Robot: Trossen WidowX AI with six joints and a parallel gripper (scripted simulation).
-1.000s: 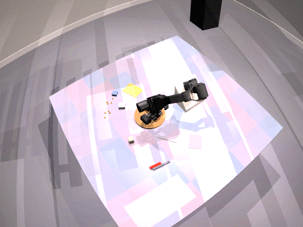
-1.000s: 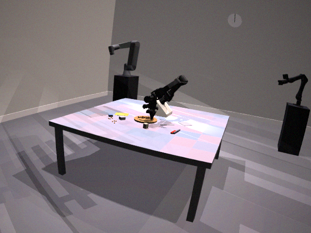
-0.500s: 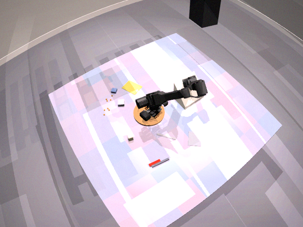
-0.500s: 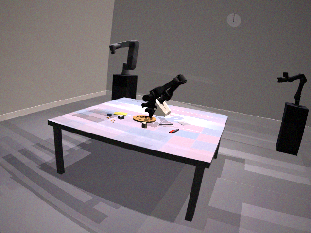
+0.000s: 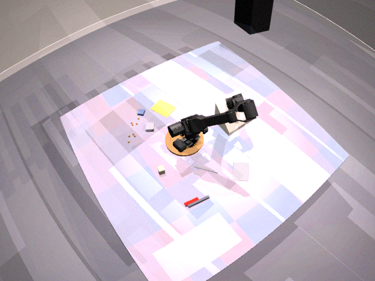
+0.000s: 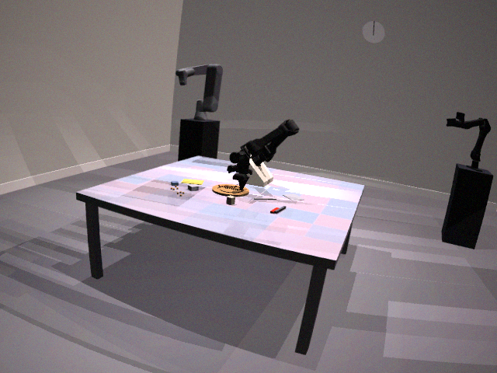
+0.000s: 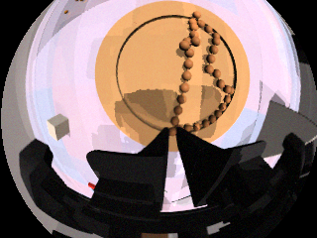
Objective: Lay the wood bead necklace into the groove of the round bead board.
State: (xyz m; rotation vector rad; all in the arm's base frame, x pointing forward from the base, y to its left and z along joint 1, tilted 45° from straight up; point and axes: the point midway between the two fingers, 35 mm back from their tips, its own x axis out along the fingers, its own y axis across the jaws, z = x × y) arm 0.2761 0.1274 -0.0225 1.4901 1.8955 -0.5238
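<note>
My gripper tip is now 60 mm to the left of the round bead board and 10 mm above it. The rest, counted from my gripper tip: cream cube: 190 mm ahead, 50 mm to the left; white block: 130 mm ahead, 220 mm to the right, 10 mm below; thin rod: 10 mm behind, 140 mm to the left, 20 mm below.
</note>
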